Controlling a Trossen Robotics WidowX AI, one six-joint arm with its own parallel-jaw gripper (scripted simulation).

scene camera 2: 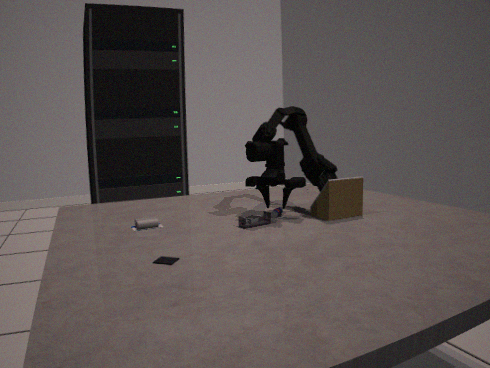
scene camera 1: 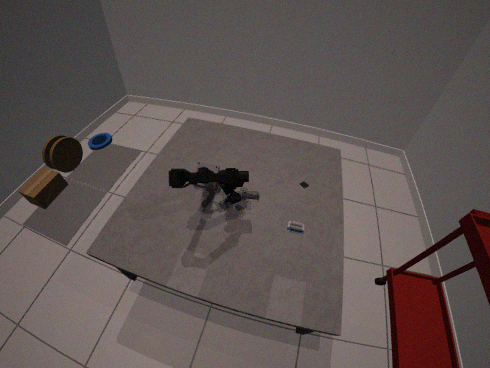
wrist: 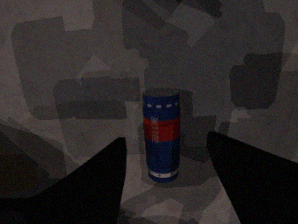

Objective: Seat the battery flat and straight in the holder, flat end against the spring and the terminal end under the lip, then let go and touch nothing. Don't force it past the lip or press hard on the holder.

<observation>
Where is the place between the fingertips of the gripper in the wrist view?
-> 167, 141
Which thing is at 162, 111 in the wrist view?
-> A battery.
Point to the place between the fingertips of the gripper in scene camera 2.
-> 275, 208
</observation>
